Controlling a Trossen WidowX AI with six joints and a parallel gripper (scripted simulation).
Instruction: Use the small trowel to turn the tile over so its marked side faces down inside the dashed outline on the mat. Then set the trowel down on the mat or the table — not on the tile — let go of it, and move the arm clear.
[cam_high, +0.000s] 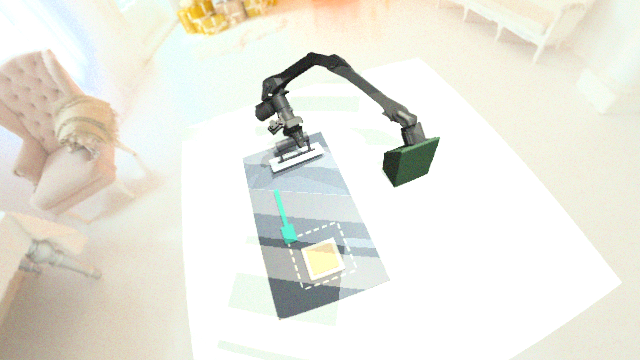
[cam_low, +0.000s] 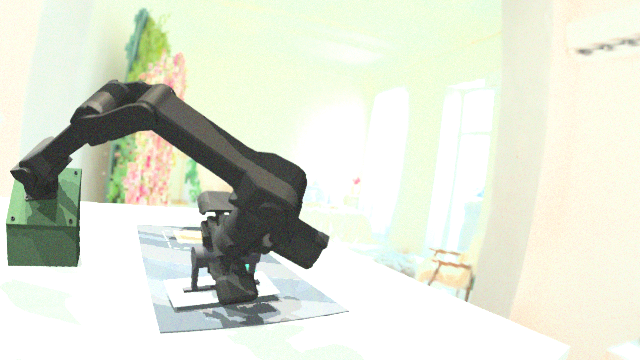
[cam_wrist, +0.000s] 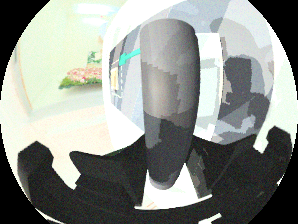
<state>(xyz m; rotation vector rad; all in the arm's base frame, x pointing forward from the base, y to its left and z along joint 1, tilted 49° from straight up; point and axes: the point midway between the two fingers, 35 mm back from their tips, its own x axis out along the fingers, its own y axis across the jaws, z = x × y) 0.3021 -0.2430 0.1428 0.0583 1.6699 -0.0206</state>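
Right now the trowel is 20 mm to the right of my gripper tip and 10 mm below it. The rest, counted from my gripper tip: teal l-shaped strip 160 mm ahead, 210 mm to the left, 60 mm below; then tile 100 mm ahead, 380 mm to the left, 60 mm below; then grey mat 90 mm ahead, 200 mm to the left, 90 mm below.
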